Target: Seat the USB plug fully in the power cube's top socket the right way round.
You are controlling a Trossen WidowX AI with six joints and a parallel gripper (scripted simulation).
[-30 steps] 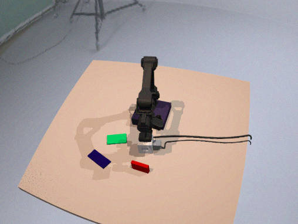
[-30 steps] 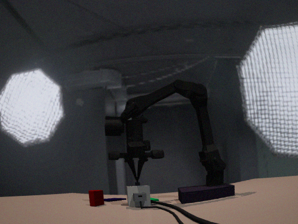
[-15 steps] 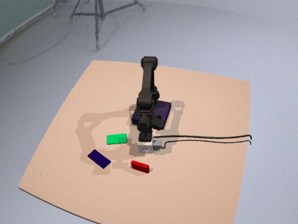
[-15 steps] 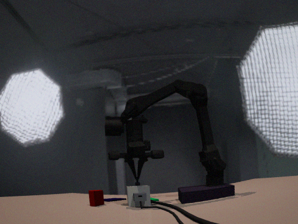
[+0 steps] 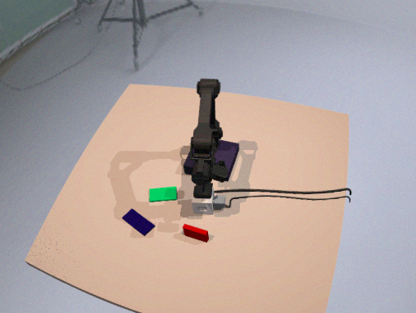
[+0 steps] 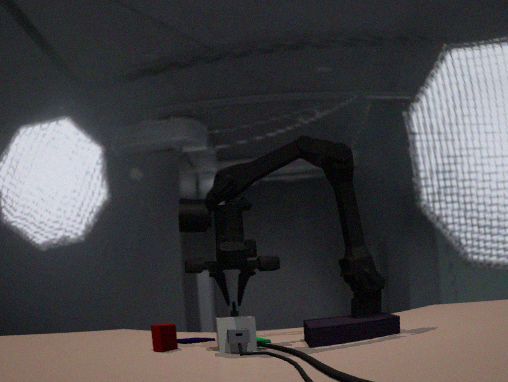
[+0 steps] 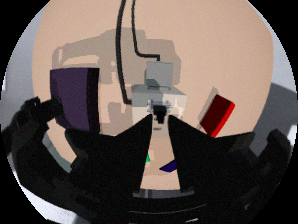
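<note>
My gripper tip is 10 mm above the dark USB plug. Round my gripper tip: flat blue block: 160 mm ahead, 250 mm to the right, 100 mm below; then green block: 200 mm to the right, 100 mm below; then red block: 150 mm ahead, 10 mm to the left, 70 mm below.
</note>
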